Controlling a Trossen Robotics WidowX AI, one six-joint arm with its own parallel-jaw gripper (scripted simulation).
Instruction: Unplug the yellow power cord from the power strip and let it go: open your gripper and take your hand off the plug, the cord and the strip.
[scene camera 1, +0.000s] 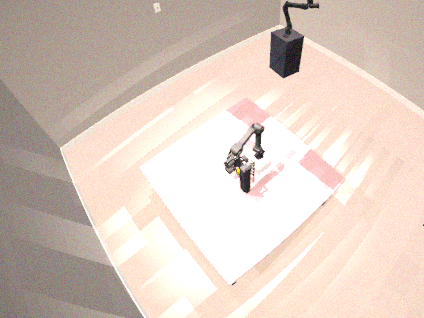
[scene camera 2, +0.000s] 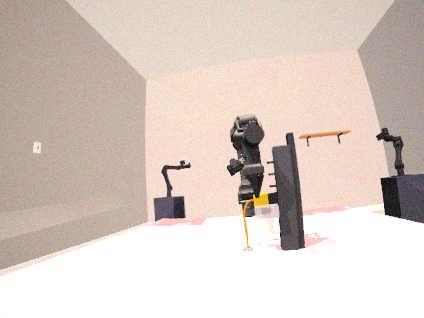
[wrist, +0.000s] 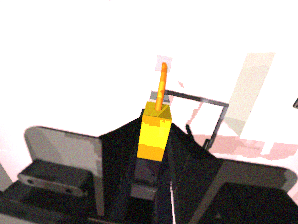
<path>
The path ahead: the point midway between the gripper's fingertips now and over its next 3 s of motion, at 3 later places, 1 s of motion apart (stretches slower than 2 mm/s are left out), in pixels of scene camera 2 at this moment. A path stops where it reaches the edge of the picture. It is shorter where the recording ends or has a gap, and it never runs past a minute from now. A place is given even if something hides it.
My gripper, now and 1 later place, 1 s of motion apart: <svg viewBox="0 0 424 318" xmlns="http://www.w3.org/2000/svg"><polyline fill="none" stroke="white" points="257,197 244,198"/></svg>
</path>
